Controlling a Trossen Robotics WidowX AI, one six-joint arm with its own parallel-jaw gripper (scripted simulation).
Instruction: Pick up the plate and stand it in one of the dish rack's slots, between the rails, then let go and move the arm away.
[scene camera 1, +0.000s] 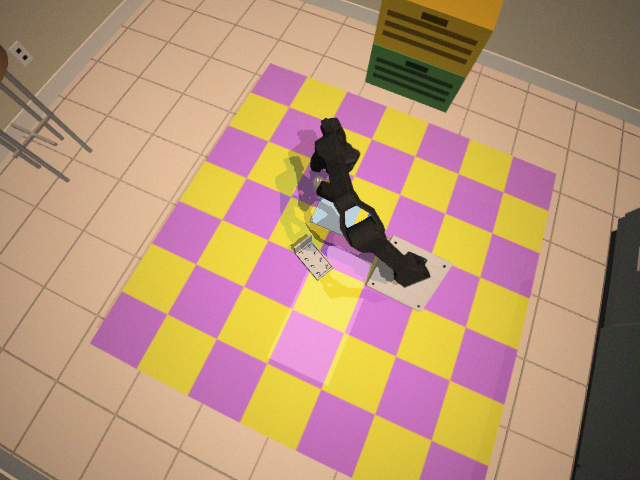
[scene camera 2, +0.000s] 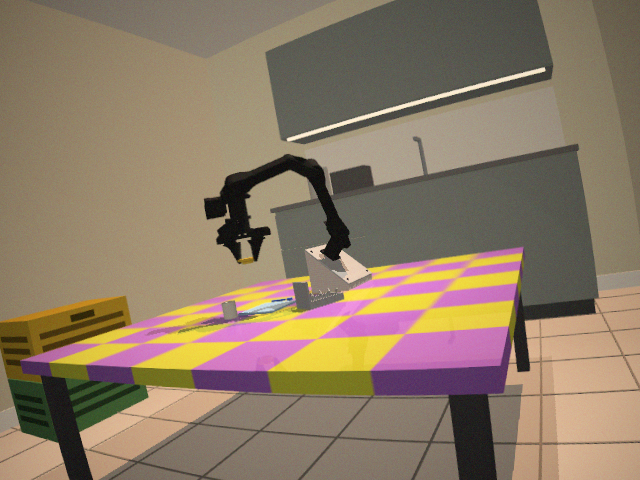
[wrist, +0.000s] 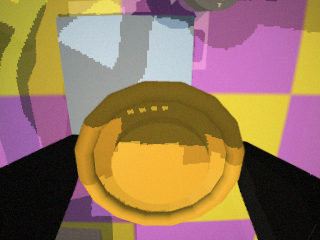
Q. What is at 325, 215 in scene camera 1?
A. A light blue mat.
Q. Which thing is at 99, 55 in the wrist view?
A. A light blue mat.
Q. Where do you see a grey dish rack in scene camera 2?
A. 304, 301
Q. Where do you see my gripper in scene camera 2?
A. At 247, 262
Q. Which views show the grey dish rack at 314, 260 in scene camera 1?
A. Scene camera 1 and scene camera 2 only.
